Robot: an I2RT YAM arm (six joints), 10 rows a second.
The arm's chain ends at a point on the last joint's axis. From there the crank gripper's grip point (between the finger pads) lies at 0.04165 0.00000 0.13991 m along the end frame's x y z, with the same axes.
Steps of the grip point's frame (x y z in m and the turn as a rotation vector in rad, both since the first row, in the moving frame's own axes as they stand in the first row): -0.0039 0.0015 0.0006 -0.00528 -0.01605 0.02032; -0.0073 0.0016 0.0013 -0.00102 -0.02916 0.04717; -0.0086 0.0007 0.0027 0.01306 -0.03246 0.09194; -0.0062 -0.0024 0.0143 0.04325 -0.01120 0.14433; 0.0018 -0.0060 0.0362 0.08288 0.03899 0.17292; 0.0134 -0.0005 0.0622 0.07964 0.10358 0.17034; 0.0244 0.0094 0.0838 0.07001 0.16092 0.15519
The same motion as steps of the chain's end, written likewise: -0.0016 -0.0001 0.0000 -0.00528 -0.01605 0.02032; -0.0032 -0.0004 0.0001 -0.00102 -0.02916 0.04717; -0.0040 -0.0011 0.0014 0.01306 -0.03246 0.09194; -0.0046 -0.0022 0.0138 0.04325 -0.01120 0.14433; -0.0040 -0.0022 0.0381 0.08288 0.03899 0.17292; -0.0011 0.0021 0.0674 0.07964 0.10358 0.17034; 0.0024 0.0107 0.0924 0.07001 0.16092 0.15519
